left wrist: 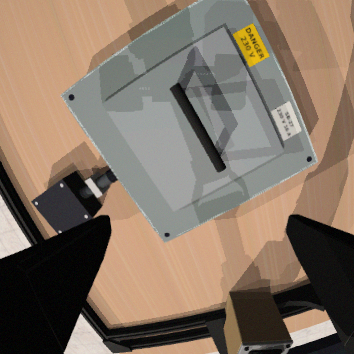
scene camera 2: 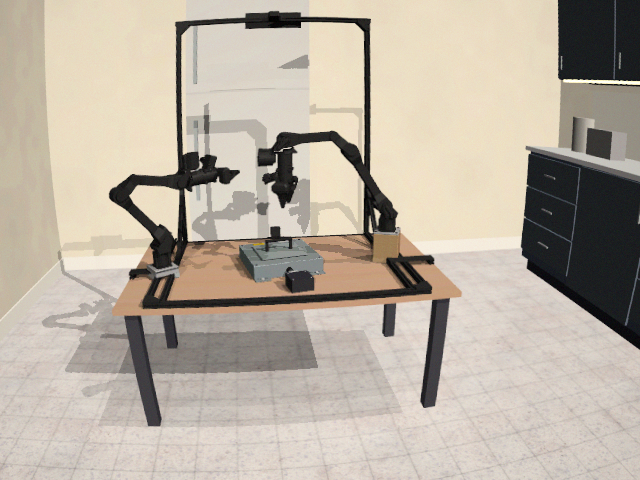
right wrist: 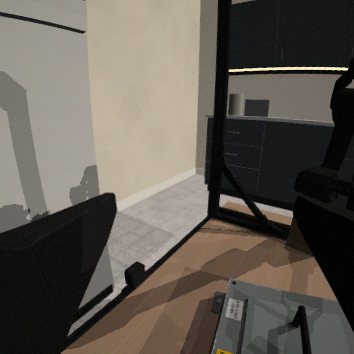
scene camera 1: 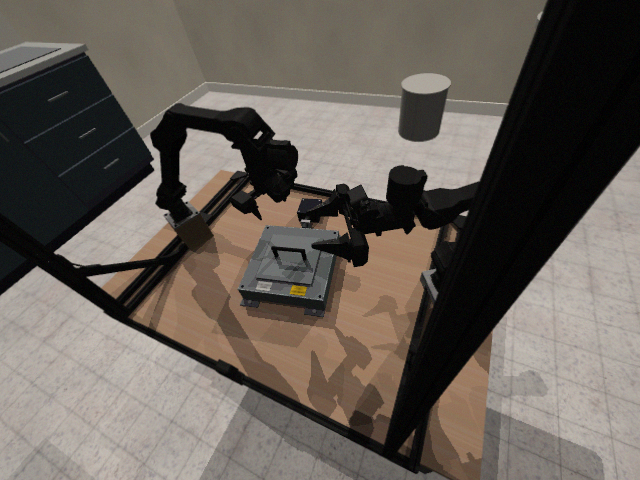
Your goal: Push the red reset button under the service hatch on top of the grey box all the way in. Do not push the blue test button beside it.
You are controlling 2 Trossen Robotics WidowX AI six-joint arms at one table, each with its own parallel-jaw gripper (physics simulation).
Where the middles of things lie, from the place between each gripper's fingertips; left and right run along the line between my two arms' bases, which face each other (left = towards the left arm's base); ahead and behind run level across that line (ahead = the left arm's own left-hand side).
I see the service hatch point(scene camera 2: 266, 251) 16 cm below my left hand, 3 cm to the right of it and 2 cm behind it. The rest, counted from my left hand: grey box point(scene camera 1: 314, 297): 21 cm below, 3 cm to the right, 3 cm ahead.
My right hand is 120 mm short of the service hatch, 160 mm to the right of it and 290 mm above it. Round my right hand: grey box: 180 mm ahead, 150 mm to the left, 340 mm below.
